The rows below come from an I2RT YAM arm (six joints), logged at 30 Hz.
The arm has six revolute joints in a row. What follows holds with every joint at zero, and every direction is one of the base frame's. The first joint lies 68 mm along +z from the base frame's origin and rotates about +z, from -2.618 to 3.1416 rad. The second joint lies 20 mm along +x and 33.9 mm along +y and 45.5 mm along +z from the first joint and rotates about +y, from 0 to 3.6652 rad. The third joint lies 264 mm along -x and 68.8 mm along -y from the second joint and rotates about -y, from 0 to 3.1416 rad. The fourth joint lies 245 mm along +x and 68.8 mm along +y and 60 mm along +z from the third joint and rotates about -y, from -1.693 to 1.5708 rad. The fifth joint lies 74 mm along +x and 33.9 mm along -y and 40.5 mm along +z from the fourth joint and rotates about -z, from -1.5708 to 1.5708 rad. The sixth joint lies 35.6 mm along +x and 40.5 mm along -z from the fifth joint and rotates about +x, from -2.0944 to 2.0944 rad. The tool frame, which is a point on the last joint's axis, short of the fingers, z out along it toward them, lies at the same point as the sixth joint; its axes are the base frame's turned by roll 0, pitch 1.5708 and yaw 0 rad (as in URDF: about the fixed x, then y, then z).
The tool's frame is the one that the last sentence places.
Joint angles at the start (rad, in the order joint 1, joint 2, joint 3, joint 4, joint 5, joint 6): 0.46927 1.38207 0.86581 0.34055 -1.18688 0.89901
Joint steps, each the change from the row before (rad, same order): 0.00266 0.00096 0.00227 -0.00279 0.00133 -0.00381; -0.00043 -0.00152 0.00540 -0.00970 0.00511 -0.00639; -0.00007 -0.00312 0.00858 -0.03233 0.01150 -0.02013; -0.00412 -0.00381 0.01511 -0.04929 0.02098 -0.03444; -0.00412 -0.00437 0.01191 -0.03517 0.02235 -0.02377; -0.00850 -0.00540 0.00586 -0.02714 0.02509 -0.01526; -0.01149 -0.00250 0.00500 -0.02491 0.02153 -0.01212; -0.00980 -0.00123 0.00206 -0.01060 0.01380 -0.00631; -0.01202 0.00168 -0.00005 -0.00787 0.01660 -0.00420; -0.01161 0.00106 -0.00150 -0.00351 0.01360 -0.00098; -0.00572 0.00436 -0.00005 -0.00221 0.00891 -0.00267; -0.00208 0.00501 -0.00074 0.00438 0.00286 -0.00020; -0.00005 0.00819 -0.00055 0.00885 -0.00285 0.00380; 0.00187 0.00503 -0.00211 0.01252 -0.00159 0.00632; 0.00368 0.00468 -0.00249 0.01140 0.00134 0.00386
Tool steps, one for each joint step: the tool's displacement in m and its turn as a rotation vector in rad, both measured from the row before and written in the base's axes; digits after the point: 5 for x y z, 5 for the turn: -0.00011 0.00082 0.00023 -0.00053 -0.00257 0.00160; 0.00028 -0.00008 0.00134 -0.00150 -0.00429 -0.00503; 0.00007 -0.00017 0.00085 -0.00967 -0.00262 -0.00989; 0.00106 -0.00118 0.00167 -0.01549 -0.00919 -0.02166; 0.00092 -0.00130 0.00197 -0.01223 -0.00914 -0.02345; 0.00121 -0.00269 0.00090 -0.01255 -0.00376 -0.03104; 0.00195 -0.00328 0.00002 -0.01301 0.00113 -0.03069; 0.00169 -0.00271 -0.00001 -0.00691 -0.00128 -0.02218; 0.00249 -0.00315 -0.00133 -0.00866 0.00259 -0.02730; 0.00218 -0.00312 -0.00123 -0.00625 0.00295 -0.02444; 0.00180 -0.00128 -0.00152 -0.00541 0.00239 -0.01379; 0.00128 -0.00020 -0.00130 -0.00137 0.00072 -0.00477; 0.00143 0.00065 -0.00170 0.00131 0.00397 0.00205; 0.00064 0.00092 -0.00102 0.00330 0.00144 0.00238; 0.00034 0.00134 -0.00118 0.00174 -0.00026 0.00180
